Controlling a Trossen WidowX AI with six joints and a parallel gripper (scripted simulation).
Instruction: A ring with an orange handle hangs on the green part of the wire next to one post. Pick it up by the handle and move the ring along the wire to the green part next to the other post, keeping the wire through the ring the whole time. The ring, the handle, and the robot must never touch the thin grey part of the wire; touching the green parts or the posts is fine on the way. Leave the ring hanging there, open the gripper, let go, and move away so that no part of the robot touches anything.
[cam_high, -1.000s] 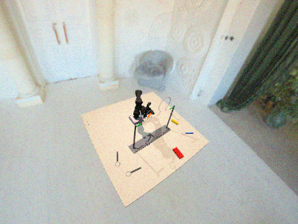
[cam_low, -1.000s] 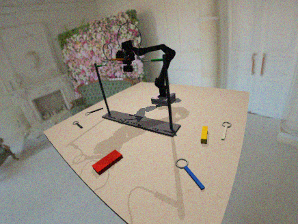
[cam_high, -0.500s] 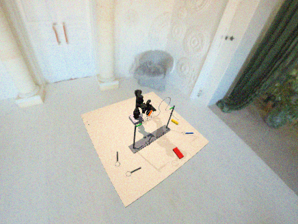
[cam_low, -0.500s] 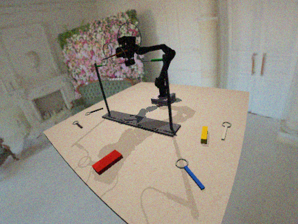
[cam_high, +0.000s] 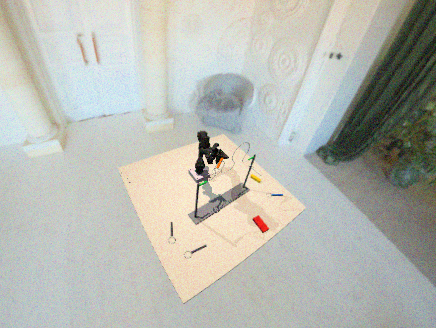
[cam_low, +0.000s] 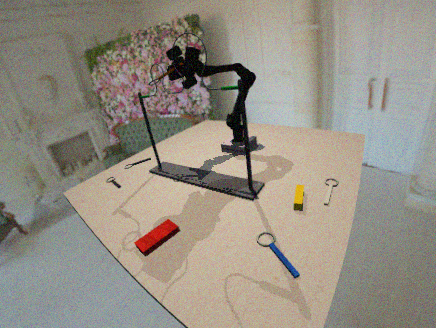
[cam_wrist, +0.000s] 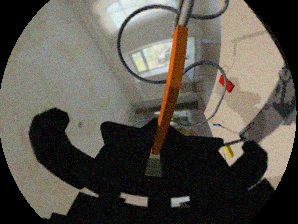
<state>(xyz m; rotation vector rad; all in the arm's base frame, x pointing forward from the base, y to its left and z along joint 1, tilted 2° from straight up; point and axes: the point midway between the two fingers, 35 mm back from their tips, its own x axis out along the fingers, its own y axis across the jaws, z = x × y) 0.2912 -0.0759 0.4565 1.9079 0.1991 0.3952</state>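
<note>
Now: the orange-handled ring 80 mm to the right of my gripper tip, 30 mm below it and 10 mm behind it. Round my gripper tip: red block (490 mm below, 380 mm ahead, 100 mm to the left); yellow block (490 mm below, 480 mm to the left, 50 mm ahead); blue-handled ring (500 mm below, 450 mm to the left, 290 mm ahead).
</note>
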